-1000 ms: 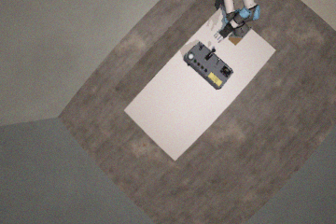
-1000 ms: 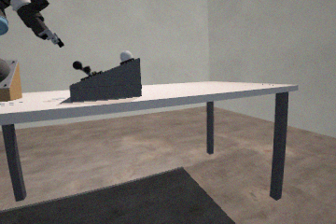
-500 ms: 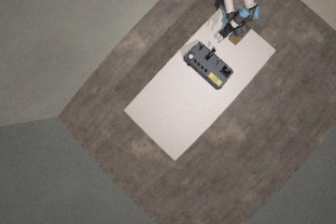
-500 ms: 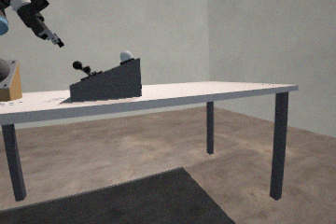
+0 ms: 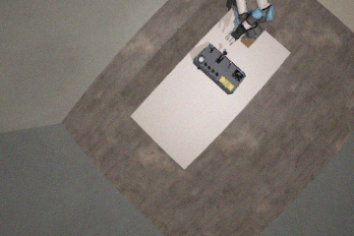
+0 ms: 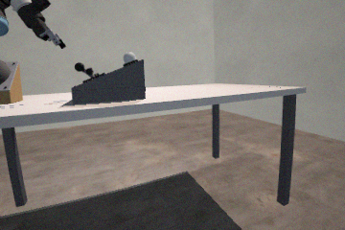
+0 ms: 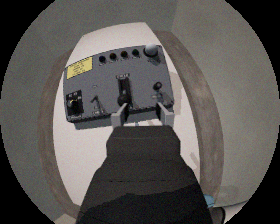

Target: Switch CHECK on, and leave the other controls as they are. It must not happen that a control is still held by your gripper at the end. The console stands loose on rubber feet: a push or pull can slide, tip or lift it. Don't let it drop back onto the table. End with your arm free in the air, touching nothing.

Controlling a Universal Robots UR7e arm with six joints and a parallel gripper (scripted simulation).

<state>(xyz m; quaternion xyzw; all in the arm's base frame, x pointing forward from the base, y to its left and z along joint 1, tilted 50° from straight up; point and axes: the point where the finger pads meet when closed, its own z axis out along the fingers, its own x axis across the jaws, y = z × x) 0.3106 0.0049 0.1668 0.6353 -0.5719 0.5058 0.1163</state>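
Now: hand 16 cm to the right of the CHECK toggle, 14 cm above it and 12 cm short of it. The rest, counted from my hand: dark grey wedge-shaped console: 16 cm below, 16 cm ahead, 9 cm to the left; then black ball-ended lever: 13 cm below, 10 cm ahead, 4 cm to the left; then rotary dial: 27 cm to the left, 14 cm below, 13 cm ahead.
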